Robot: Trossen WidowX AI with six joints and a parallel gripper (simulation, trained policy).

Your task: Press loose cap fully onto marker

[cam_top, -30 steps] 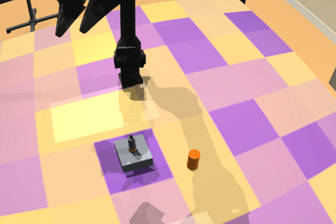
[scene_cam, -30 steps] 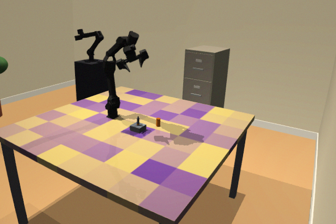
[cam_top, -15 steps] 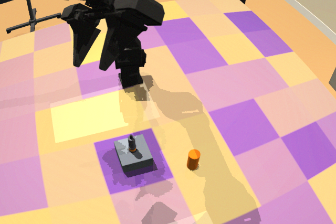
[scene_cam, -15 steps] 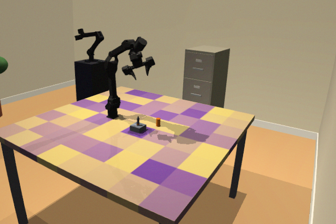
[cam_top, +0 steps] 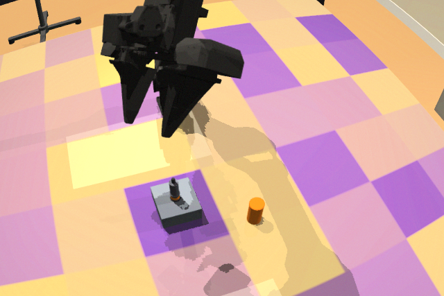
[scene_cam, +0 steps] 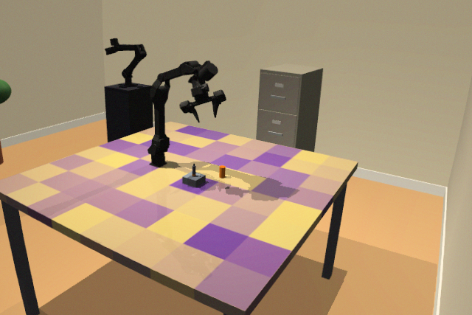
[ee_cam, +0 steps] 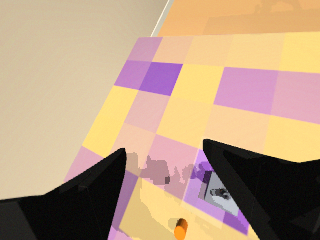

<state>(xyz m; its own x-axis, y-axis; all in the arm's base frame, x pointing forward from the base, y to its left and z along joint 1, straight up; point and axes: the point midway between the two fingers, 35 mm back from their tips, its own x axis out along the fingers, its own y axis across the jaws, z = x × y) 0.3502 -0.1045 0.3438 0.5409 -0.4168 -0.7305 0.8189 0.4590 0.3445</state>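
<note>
Right now the orange cap is 290 mm below my gripper tip, 170 mm to the left of it and 20 mm behind it. From my gripper tip the other things lie so: grey holder block 300 mm below, 90 mm behind, 50 mm to the left.
</note>
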